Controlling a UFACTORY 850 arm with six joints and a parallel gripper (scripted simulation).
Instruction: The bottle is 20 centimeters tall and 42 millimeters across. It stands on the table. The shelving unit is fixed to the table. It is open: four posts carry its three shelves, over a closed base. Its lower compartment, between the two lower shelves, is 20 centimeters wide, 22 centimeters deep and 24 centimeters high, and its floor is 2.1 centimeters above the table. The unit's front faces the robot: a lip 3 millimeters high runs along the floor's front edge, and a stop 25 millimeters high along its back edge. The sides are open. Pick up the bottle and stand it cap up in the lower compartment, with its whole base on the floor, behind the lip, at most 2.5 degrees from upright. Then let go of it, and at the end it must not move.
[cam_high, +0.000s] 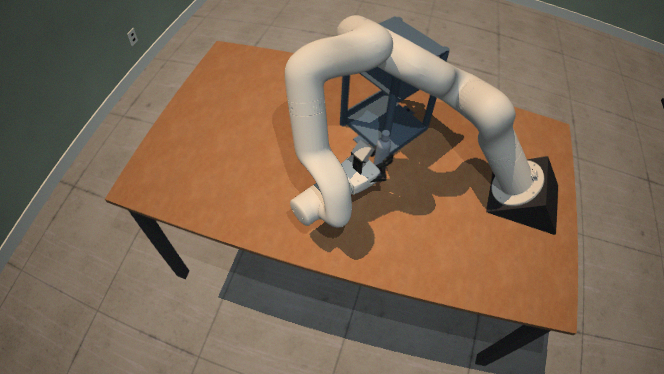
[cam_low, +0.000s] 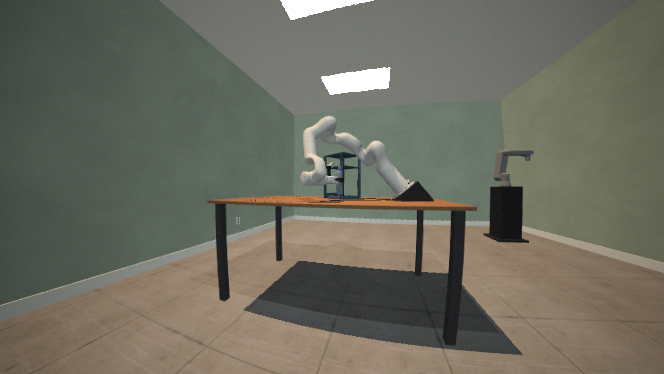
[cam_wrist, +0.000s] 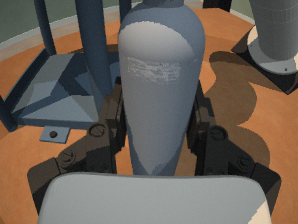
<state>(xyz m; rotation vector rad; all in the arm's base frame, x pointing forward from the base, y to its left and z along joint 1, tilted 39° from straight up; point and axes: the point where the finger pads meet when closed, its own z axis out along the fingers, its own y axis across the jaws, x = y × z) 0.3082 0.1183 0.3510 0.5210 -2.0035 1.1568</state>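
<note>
Right now my hand is 40 mm short of the dark blue shelving unit, 260 mm to the left of it and 40 mm below it.
</note>
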